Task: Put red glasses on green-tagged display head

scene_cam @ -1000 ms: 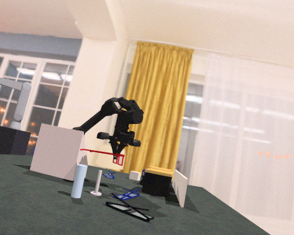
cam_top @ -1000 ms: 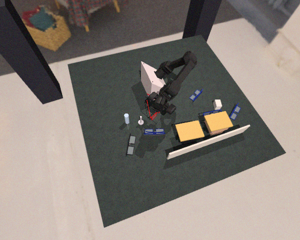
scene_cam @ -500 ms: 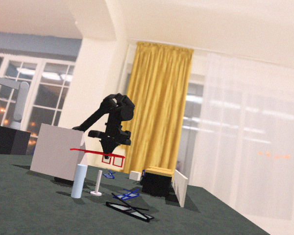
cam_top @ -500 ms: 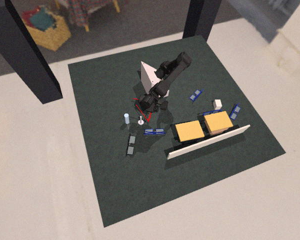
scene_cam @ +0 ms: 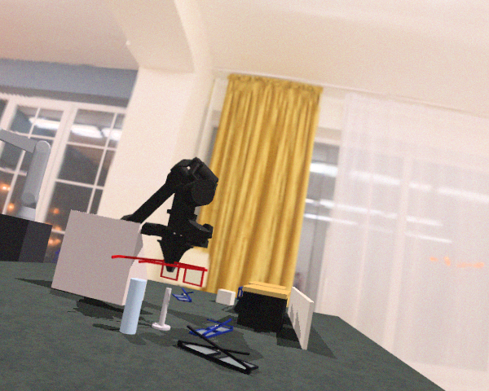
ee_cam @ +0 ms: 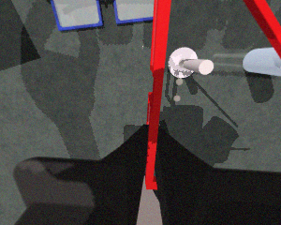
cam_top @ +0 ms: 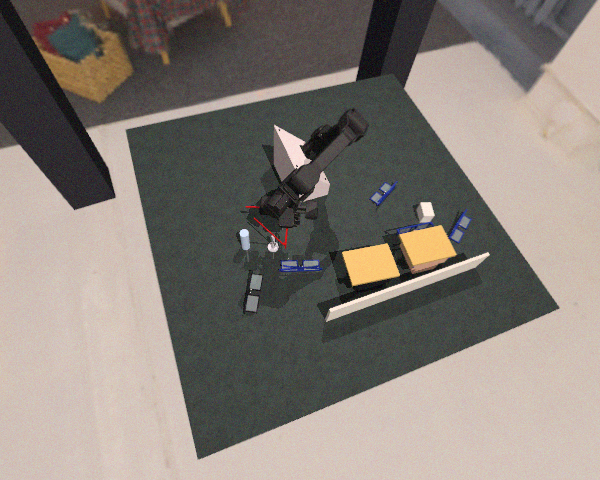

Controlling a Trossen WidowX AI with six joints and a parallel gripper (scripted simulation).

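The white peg is 90 mm below my gripper tip, 60 mm to the right of it and 20 mm ahead of it. Also, from my gripper tip: white cube 540 mm to the left, 110 mm ahead, 90 mm below; pale blue cylinder 150 mm to the right, 70 mm below, 20 mm behind; long white board 360 mm ahead, 300 mm to the left, 60 mm below.
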